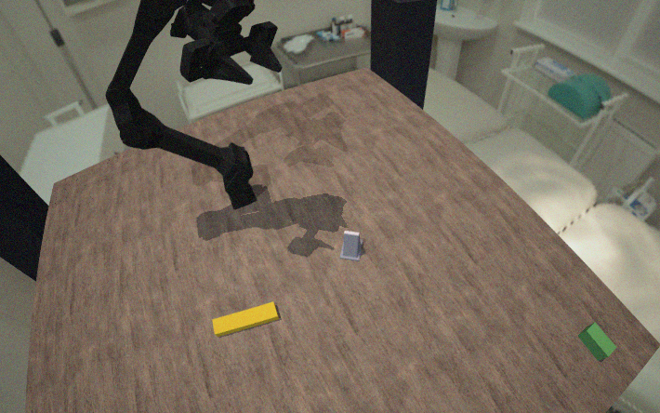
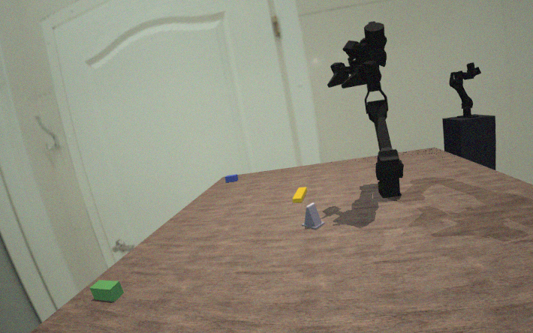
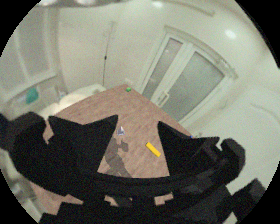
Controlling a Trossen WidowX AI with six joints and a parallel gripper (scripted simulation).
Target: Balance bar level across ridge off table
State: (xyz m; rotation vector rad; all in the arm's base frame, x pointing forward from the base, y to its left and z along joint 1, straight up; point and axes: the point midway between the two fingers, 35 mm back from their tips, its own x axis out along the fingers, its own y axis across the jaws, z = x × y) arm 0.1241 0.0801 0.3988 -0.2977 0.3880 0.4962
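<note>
My gripper tip is now 38 cm above the yellow bar, 19 cm to the left of it and 17 cm short of it. From my gripper tip the other things lie so: small blue block (59 cm to the right, 59 cm ahead, 37 cm below); green block (59 cm ahead, 41 cm to the left, 37 cm below).
</note>
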